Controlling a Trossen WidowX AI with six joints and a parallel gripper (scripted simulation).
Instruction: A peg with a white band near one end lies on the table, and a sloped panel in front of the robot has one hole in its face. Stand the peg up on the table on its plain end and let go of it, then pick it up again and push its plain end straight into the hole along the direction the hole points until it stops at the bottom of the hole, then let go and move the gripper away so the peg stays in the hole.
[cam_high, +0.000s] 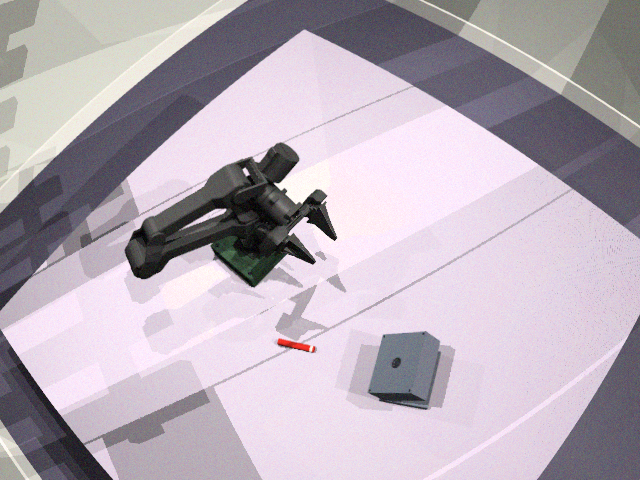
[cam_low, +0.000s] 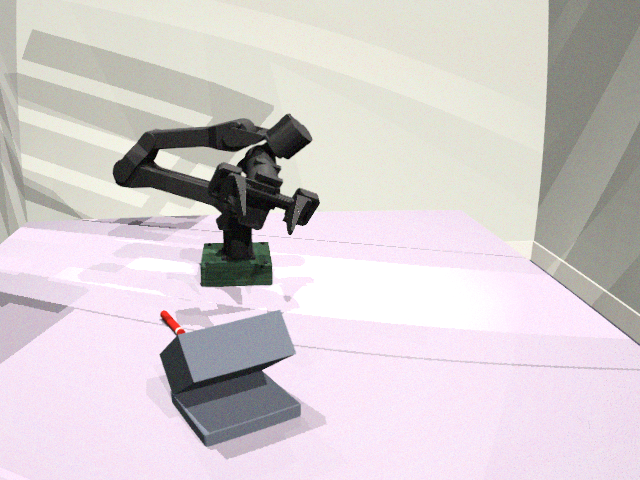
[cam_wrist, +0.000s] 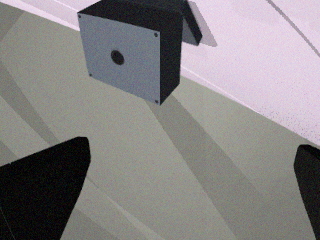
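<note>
My gripper tip is now 150 mm to the left of the red peg, 150 mm above it and 50 mm short of it. Round my gripper tip: flat grey base plate (280 mm ahead, 140 mm below, 70 mm to the right); then grey sloped panel (260 mm ahead, 80 mm to the right, 80 mm below).
</note>
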